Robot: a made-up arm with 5 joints.
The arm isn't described. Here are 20 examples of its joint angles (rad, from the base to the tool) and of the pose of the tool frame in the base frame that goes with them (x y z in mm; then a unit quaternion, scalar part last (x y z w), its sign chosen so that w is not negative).
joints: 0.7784 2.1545 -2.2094 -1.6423 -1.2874
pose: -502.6 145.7 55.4 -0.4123 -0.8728 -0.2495 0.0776
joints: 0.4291 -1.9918 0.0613 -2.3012 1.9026
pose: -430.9 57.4 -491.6 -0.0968 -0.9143 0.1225 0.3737
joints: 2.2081 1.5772 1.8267 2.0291 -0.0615
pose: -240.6 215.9 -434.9 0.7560 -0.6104 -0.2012 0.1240
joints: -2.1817 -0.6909 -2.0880 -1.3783 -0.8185
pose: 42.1 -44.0 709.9 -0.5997 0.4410 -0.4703 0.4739
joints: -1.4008 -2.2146 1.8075 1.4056 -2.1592
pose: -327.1 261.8 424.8 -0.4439 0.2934 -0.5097 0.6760
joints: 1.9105 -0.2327 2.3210 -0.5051 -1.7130
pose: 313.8 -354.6 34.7 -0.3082 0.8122 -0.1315 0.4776
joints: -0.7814 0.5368 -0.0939 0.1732 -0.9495
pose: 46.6 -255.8 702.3 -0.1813 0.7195 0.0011 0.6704
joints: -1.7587 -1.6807 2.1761 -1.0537 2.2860
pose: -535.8 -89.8 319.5 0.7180 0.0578 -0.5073 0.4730
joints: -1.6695 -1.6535 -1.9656 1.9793 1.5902
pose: -375.9 456.2 388.8 -0.1030 0.8257 0.5451 0.1022
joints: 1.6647 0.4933 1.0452 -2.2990 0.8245
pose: -272.2 -6.8 -309.7 -0.9390 -0.0436 0.0098 0.3411
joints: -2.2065 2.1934 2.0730 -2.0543 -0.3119
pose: 185.9 194.3 318.5 0.3016 -0.0086 -0.3169 0.8992
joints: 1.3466 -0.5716 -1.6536 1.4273 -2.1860
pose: 143.8 -205.0 -184.4 -0.4101 -0.4621 0.4995 0.6072
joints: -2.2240 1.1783 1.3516 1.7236 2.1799
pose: 519.4 238.1 222.7 -0.6254 0.0913 0.1968 0.7496
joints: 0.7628 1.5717 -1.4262 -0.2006 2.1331
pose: -593.8 -303.0 227.8 0.1916 0.5368 -0.6914 0.4440
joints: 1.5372 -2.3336 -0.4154 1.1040 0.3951
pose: 461.9 486.0 -433.1 -0.8785 -0.0230 -0.4230 0.2206
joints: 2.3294 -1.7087 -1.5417 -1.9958 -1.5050
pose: 551.2 78.6 96.9 0.6644 -0.1071 0.1307 0.7280
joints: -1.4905 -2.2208 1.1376 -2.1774 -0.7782
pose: -226.4 157.1 447.1 0.1691 0.6296 0.4020 0.6430
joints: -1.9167 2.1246 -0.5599 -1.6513 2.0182
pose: 598.9 220.1 703.7 -0.4125 0.2531 -0.8172 0.3130
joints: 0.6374 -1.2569 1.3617 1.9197 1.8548
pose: -136.3 -393.7 -241.3 0.5203 0.2028 -0.6123 0.5598
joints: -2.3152 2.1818 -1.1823 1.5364 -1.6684
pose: 437.3 306.9 206.3 0.0799 -0.6539 -0.5903 0.4664
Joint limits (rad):
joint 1: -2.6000..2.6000
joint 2: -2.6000..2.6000
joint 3: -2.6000..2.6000
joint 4: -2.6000..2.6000
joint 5: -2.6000..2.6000
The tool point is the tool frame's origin. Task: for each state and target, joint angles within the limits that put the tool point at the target. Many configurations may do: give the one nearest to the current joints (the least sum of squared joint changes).
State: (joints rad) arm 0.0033 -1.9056 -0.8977 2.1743 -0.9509
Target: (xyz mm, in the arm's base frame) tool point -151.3 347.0 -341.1
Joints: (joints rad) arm 0.2607 -2.0217 -0.8969 2.0880 -0.7884
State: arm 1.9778 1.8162 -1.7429 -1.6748 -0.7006
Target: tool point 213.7 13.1 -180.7
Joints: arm 2.5208 1.8237 -1.7479 -1.9024 -0.5927
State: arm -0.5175 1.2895 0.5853 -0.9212 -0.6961
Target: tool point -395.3 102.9 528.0
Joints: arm 0.0171 0.9172 0.0133 -0.8258 -0.4499
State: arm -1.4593 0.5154 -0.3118 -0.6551 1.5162
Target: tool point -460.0 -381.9 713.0
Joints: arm -0.9444 0.2544 -0.7148 -0.7553 1.5637
